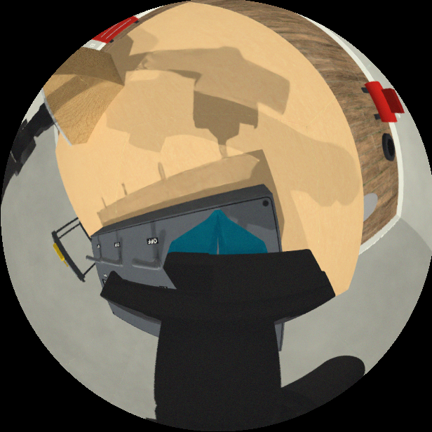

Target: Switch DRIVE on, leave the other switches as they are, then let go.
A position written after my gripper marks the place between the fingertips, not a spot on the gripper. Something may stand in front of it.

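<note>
My gripper [217, 214], visible. Dark grey switch panel [147, 236], visible too.
</note>
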